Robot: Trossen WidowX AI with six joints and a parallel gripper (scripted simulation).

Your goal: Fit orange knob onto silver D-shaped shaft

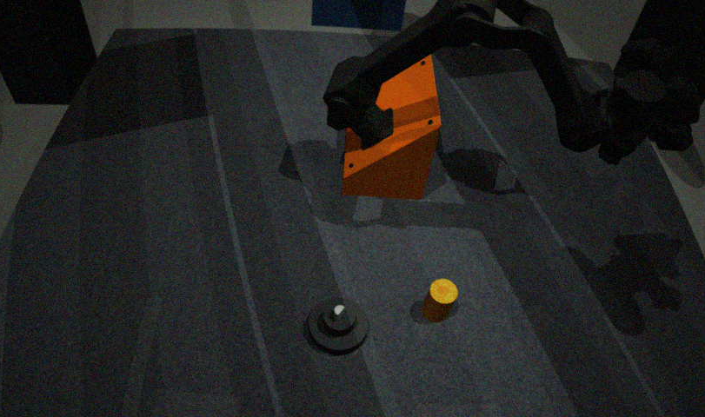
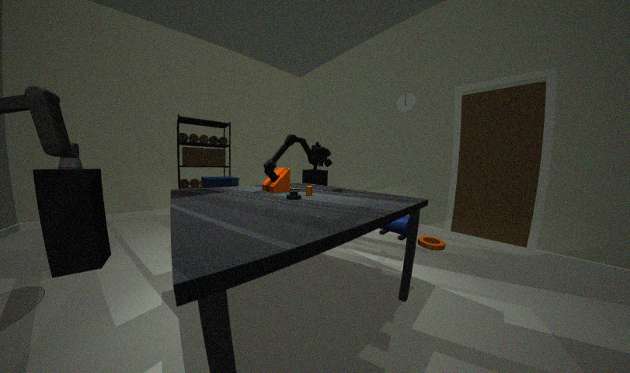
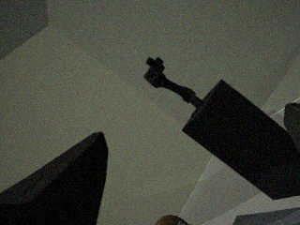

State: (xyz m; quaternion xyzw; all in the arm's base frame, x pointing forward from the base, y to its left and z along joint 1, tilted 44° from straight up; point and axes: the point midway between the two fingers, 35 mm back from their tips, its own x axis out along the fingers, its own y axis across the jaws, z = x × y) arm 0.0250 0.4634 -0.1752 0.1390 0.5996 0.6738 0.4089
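Right now my gripper tip is 38 cm to the left of the orange knob, 28 cm short of it and 25 cm above it. Also, from my gripper tip: dark round pedestal (53 cm to the right, 32 cm ahead, 27 cm below).
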